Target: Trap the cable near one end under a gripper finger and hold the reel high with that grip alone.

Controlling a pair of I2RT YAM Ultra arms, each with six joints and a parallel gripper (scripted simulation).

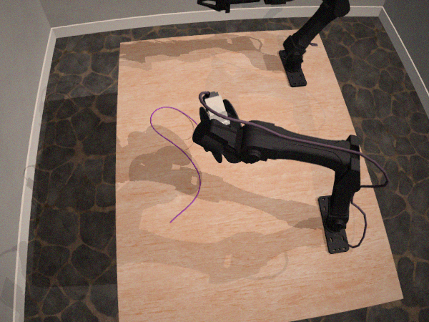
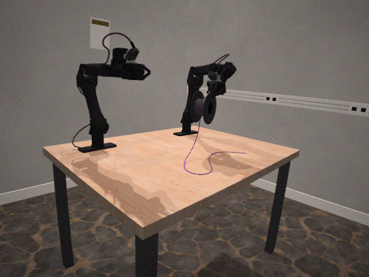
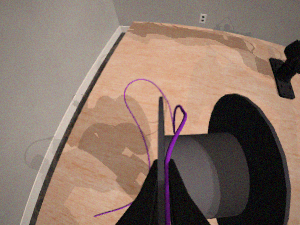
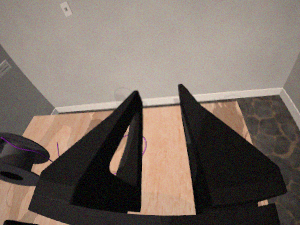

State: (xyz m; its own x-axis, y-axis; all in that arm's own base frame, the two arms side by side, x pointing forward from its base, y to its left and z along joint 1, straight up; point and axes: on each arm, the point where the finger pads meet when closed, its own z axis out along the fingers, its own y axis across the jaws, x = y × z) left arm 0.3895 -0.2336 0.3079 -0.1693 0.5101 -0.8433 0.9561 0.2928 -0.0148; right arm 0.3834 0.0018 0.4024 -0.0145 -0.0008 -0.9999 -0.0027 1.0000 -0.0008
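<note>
My left hand is 30 mm past the black reel, 10 mm to the left of it and 70 mm above it.
</note>
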